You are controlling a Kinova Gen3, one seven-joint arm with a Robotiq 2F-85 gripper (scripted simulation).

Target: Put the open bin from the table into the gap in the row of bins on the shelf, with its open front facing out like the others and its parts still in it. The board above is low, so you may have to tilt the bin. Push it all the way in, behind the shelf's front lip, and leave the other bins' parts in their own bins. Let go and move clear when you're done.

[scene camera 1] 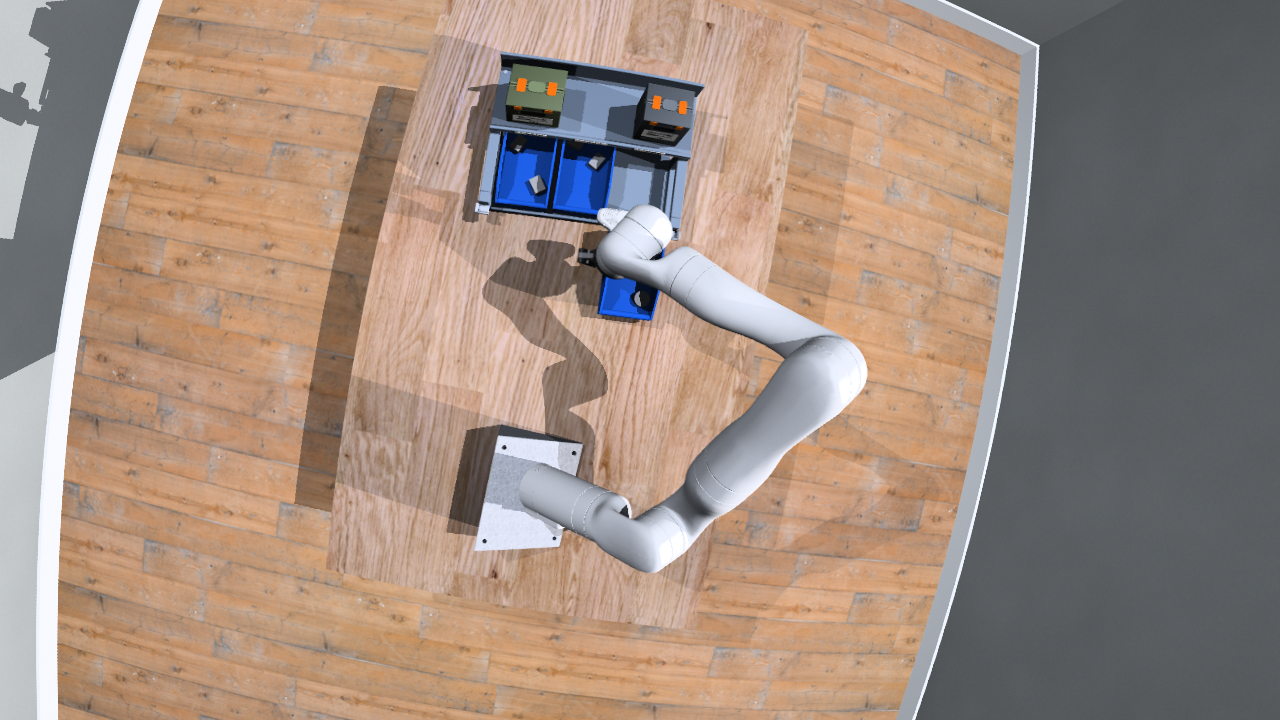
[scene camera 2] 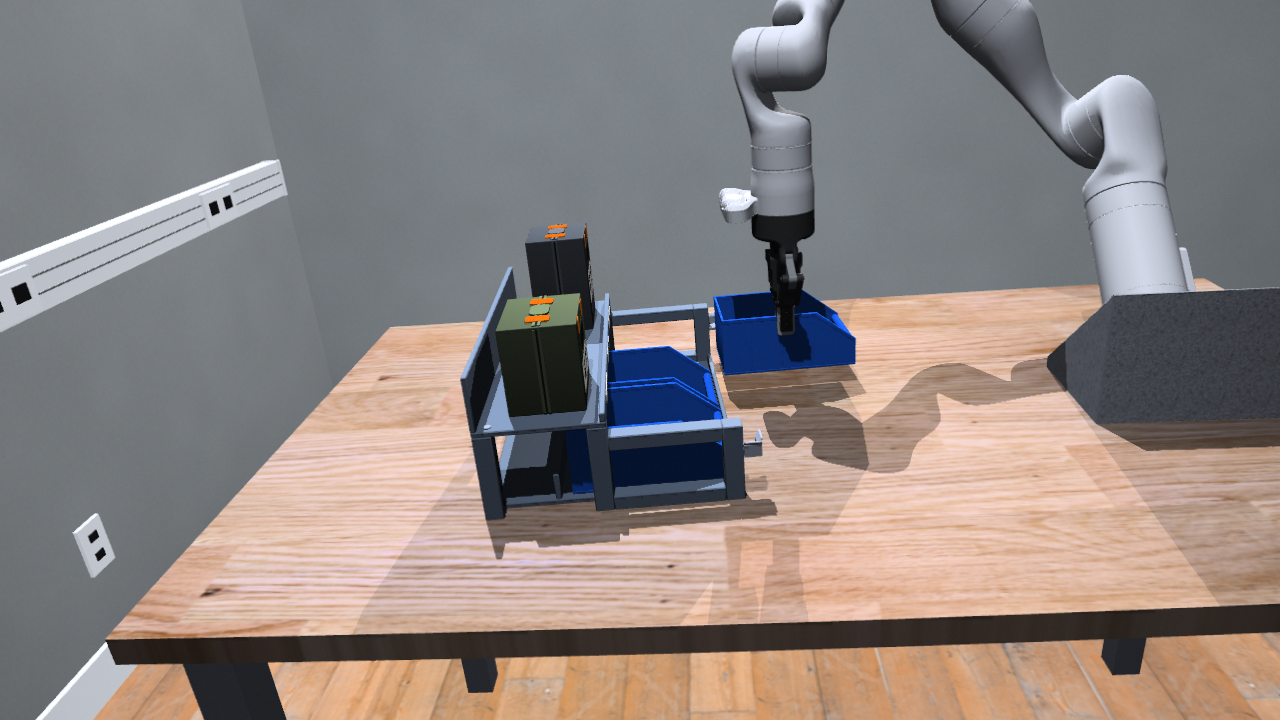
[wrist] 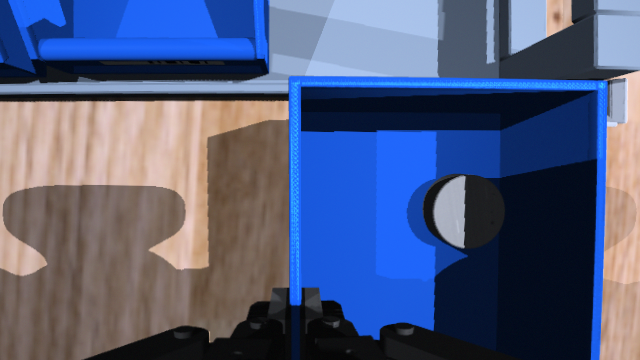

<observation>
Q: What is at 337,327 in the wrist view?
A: The gripper.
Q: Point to a blue bin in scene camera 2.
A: At 747,341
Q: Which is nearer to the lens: the shelf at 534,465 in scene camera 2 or the green box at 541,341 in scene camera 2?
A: The green box.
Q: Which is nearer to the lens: the shelf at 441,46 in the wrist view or the round grey part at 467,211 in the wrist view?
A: The round grey part.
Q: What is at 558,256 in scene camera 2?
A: A dark box.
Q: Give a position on a blue bin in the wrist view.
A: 163,41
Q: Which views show the blue bin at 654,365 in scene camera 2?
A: Scene camera 1, scene camera 2 and the wrist view: all of them.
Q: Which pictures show the shelf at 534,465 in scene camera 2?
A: Scene camera 1, scene camera 2 and the wrist view: all of them.
</observation>
